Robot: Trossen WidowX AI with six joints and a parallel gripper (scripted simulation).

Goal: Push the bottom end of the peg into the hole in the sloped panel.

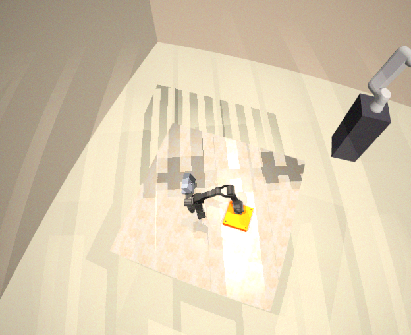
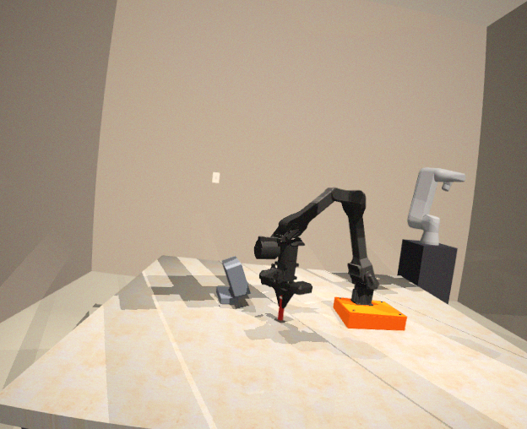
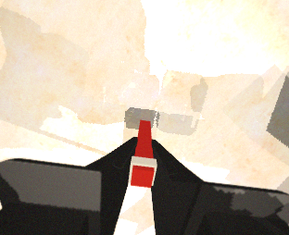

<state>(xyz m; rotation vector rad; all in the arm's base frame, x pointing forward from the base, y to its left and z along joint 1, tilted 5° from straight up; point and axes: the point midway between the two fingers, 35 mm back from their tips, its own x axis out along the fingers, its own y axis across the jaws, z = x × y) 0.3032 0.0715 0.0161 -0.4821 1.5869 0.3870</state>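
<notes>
The panel is 190 mm to the right of my gripper tip, 140 mm ahead of it and 40 mm above it. Round my gripper tip: red square peg 20 mm above.
</notes>
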